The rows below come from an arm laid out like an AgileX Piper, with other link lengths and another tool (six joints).
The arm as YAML. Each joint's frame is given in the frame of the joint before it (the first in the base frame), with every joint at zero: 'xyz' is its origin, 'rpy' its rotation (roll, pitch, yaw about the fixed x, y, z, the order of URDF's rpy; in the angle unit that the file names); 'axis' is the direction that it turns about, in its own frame. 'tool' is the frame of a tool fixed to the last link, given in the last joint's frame.
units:
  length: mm
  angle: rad
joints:
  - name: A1
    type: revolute
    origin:
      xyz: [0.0, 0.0, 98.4]
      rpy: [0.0, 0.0, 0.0]
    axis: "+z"
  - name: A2
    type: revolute
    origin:
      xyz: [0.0, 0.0, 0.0]
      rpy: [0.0, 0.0, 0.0]
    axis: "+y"
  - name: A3
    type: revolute
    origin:
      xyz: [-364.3, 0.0, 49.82]
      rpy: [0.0, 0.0, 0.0]
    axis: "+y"
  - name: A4
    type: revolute
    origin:
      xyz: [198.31, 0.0, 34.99]
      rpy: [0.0, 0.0, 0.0]
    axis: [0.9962, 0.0, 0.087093]
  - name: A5
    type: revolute
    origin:
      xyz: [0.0, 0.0, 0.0]
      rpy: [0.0, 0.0, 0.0]
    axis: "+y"
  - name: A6
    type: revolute
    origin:
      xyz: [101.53, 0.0, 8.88]
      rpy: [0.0, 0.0, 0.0]
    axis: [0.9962, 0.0, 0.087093]
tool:
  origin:
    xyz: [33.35, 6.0, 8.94]
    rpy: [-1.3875, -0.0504, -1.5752]
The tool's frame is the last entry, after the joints.
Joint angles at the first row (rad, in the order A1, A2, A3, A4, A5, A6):
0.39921, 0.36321, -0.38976, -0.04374, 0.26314, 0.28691
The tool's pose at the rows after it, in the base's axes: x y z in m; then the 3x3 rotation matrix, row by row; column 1 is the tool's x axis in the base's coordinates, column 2 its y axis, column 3 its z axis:
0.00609 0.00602 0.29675; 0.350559 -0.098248 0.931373; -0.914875 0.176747 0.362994; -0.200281 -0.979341 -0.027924
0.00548 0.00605 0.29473; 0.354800 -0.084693 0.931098; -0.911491 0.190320 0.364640; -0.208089 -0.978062 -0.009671
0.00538 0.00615 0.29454; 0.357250 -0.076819 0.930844; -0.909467 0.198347 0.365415; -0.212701 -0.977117 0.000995
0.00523 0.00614 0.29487; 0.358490 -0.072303 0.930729; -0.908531 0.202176 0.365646; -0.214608 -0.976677 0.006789
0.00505 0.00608 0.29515; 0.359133 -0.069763 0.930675; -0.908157 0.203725 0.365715; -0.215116 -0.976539 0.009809
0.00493 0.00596 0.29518; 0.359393 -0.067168 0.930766; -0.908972 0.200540 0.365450; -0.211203 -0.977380 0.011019
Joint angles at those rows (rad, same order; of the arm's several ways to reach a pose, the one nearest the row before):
0.39923, 0.34612, -0.35710, -0.03753, 0.22029, 0.29140
0.39920, 0.33947, -0.33842, -0.03108, 0.18979, 0.29249
0.39923, 0.33767, -0.33116, -0.02702, 0.17354, 0.29292
0.39920, 0.33656, -0.32951, -0.02528, 0.16717, 0.29301
0.39919, 0.33555, -0.32949, -0.02478, 0.16512, 0.29297
0.39922, 0.33474, -0.32948, -0.02903, 0.16481, 0.29317

